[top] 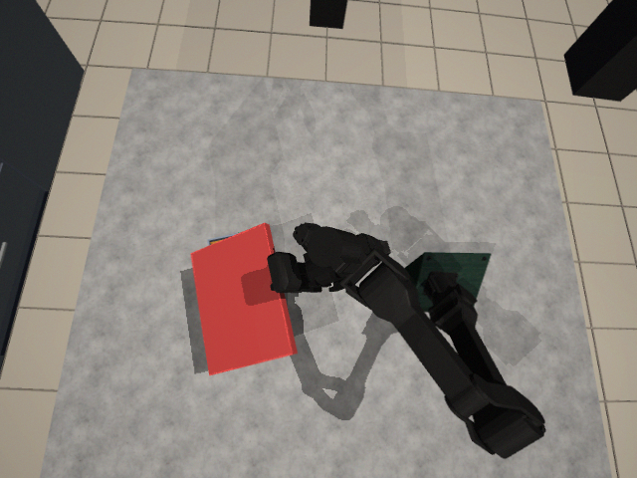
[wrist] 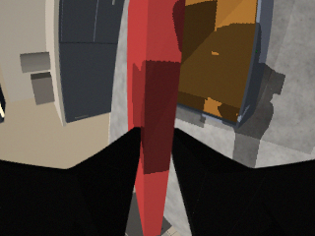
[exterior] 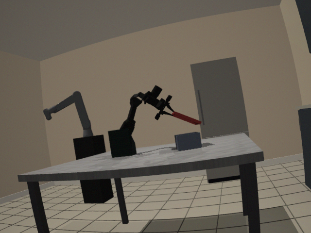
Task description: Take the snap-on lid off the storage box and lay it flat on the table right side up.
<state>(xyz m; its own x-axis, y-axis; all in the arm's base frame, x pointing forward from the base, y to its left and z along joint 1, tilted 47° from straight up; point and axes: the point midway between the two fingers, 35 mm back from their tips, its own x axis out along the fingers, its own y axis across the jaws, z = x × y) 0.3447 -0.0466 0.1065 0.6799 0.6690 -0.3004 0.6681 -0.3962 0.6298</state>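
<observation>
Now: gripper tip 70 mm short of the red lid, 40 mm above it and 20 mm to the right of it. The rest, counted from my gripper tip: grey-blue storage box 190 mm below, 70 mm ahead, 50 mm to the right.
</observation>
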